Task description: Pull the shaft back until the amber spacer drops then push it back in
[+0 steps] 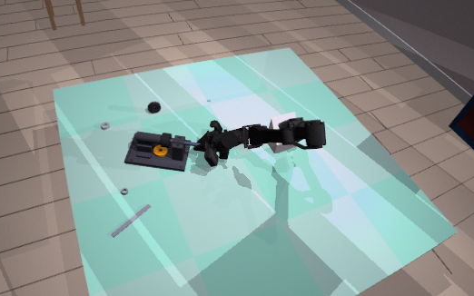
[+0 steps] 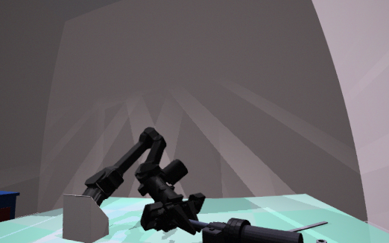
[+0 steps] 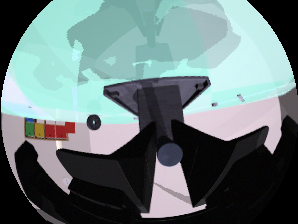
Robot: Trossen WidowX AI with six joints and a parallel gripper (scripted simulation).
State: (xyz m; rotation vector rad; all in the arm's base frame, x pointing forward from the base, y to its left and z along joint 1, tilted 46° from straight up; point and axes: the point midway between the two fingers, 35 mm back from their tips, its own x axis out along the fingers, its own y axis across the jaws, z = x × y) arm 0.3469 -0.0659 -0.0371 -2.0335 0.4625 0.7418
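Now: gripper tip 40 mm short of the shaft, 30 mm to the left of it and 20 mm below it. Round my gripper tip: grey bar (310 mm ahead, 160 mm to the left, 60 mm below); then amber spacer (110 mm ahead, 80 mm to the right, 50 mm below).
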